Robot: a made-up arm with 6 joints. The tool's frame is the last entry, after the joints.
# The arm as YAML. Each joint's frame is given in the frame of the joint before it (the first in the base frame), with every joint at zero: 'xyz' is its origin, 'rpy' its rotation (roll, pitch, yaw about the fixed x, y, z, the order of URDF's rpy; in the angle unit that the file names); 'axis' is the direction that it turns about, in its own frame. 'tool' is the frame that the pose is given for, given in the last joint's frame.
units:
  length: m
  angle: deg
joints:
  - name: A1
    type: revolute
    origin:
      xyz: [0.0, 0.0, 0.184]
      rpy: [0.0, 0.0, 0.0]
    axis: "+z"
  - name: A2
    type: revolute
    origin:
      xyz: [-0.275, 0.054, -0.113]
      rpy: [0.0, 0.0, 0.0]
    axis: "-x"
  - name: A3
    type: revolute
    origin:
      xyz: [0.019, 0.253, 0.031]
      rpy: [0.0, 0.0, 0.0]
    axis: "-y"
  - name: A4
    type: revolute
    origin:
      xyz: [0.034, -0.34, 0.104]
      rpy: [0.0, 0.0, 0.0]
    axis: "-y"
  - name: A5
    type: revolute
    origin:
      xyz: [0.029, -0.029, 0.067]
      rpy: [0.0, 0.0, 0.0]
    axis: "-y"
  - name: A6
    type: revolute
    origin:
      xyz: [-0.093, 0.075, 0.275]
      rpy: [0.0, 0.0, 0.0]
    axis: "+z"
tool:
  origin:
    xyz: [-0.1, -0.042, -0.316]
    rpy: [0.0, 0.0, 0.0]
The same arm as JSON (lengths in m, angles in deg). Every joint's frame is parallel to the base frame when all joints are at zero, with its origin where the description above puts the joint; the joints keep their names.
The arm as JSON. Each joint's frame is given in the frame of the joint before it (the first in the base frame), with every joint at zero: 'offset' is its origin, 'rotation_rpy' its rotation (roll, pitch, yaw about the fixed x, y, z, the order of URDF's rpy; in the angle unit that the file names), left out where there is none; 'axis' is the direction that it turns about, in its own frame. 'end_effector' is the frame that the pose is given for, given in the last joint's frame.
{
  "length_unit": "m",
  "angle_unit": "deg",
  "chain": [
    {
      "id": "A1",
      "offset": [
        0.0,
        0.0,
        0.184
      ],
      "axis": [
        0.0,
        0.0,
        1.0
      ]
    },
    {
      "id": "A2",
      "offset": [
        -0.275,
        0.054,
        -0.113
      ],
      "axis": [
        -1.0,
        0.0,
        0.0
      ]
    },
    {
      "id": "A3",
      "offset": [
        0.019,
        0.253,
        0.031
      ],
      "axis": [
        0.0,
        -1.0,
        0.0
      ]
    },
    {
      "id": "A4",
      "offset": [
        0.034,
        -0.34,
        0.104
      ],
      "axis": [
        0.0,
        -1.0,
        0.0
      ]
    },
    {
      "id": "A5",
      "offset": [
        0.029,
        -0.029,
        0.067
      ],
      "axis": [
        0.0,
        -1.0,
        0.0
      ]
    },
    {
      "id": "A6",
      "offset": [
        -0.093,
        0.075,
        0.275
      ],
      "axis": [
        0.0,
        0.0,
        1.0
      ]
    }
  ],
  "end_effector": {
    "offset": [
      -0.1,
      -0.042,
      -0.316
    ]
  }
}

